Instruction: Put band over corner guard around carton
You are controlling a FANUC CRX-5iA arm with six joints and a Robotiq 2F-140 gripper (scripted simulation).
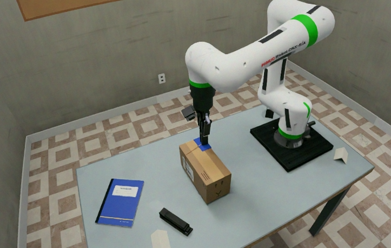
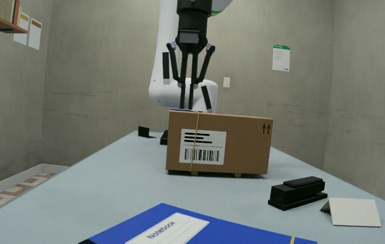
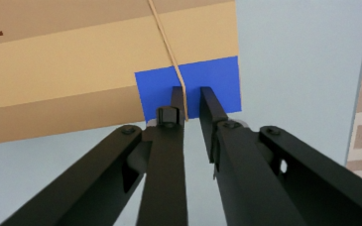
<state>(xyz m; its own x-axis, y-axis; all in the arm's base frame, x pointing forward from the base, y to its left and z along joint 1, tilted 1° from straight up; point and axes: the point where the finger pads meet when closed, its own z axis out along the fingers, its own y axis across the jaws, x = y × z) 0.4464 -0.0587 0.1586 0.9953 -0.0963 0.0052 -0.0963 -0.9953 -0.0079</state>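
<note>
My gripper is now 50 mm above the blue corner guard. Round my hand: blue notebook 410 mm ahead, 180 mm below, 40 mm to the left; then black bracket 500 mm behind, 180 mm to the right, 170 mm below.
</note>
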